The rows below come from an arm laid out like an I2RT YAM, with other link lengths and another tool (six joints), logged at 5 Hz.
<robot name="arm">
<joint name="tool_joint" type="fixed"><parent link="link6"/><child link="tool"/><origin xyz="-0.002 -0.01 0.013" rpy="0 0.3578 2.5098"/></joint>
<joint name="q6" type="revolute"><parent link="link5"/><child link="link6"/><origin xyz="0.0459 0 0.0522" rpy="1.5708 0 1.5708"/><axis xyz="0 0 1"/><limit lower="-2.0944" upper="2.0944"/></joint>
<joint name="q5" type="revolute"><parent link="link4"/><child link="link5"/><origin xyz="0.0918 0.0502 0.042" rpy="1.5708 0 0"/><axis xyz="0 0 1"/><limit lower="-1.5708" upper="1.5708"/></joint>
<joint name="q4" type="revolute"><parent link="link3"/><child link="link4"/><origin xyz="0.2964 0.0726 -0.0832" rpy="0 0 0"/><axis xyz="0 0 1"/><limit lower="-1.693" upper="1.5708"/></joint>
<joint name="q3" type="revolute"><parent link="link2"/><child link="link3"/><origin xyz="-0.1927 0 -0.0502" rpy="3.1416 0 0"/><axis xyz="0 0 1"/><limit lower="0" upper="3.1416"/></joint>
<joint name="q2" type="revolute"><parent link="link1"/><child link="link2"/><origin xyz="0.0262 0.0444 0.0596" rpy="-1.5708 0 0"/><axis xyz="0 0 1"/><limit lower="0" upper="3.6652"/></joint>
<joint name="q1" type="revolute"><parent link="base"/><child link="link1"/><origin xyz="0 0 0.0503" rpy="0 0 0"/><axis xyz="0 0 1"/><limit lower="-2.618" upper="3.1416"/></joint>
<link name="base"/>
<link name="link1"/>
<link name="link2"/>
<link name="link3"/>
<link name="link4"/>
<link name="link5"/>
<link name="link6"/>
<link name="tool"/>
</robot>
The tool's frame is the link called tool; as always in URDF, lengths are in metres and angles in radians.
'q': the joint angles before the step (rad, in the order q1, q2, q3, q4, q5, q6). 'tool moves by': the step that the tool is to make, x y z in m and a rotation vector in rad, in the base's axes. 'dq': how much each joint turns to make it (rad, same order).
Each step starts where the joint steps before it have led.
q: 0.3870 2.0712 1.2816 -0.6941 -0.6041 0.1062
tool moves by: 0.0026 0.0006 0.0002 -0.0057 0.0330 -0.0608
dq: 0.0003 0.0044 0.0074 0.0068 -0.0015 0.0748
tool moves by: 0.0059 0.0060 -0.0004 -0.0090 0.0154 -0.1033
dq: 0.0130 0.0023 0.0007 0.0622 0.0172 0.1392
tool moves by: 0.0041 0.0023 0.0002 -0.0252 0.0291 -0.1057
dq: 0.0077 -0.0003 0.0026 0.0312 0.0313 0.1305
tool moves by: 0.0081 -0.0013 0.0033 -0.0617 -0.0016 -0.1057
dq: 0.0014 -0.0011 0.0167 0.0122 0.0781 0.1072
